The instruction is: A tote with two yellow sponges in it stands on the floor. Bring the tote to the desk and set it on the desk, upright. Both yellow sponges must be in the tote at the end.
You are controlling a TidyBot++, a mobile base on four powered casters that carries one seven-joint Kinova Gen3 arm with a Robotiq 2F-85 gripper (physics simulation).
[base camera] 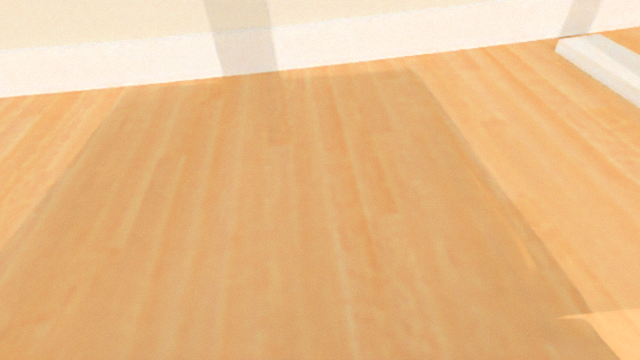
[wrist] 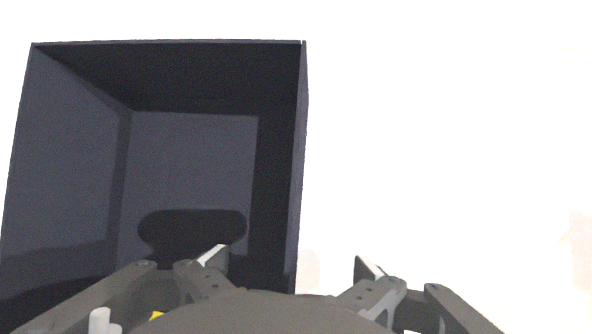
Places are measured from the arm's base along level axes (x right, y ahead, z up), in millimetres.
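Where they show: gripper, between the fingertips: (wrist: pixel 290 264).
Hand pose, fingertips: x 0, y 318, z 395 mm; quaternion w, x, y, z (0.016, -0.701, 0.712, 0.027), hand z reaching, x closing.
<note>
After its pixels a point has its place.
The dark grey tote (wrist: pixel 65 150) {x 71, y 513, z 390 mm} stands upright at the left of the wrist view, on a very bright white surface. My gripper (wrist: pixel 290 264) {x 0, y 318, z 395 mm} is open and empty. Its left finger is over the inside of the tote and its right finger is outside, with the tote's right wall between them, apart from both fingers. A small yellow patch of a sponge (wrist: pixel 156 316) {x -90, y 459, z 332 mm} shows at the bottom edge, behind the gripper's parts. The rest of the sponges is hidden. The tote does not show in the base camera view.
In the base camera view, a white baseboard (base camera: pixel 150 57) {x -359, y 816, z -341 mm} runs along the wall at the far side of the wood floor (base camera: pixel 300 225) {x -49, y 391, z -397 mm}. A white bar-like piece (base camera: pixel 600 60) lies on the floor at the upper right. A broad shadow covers the middle of the floor.
</note>
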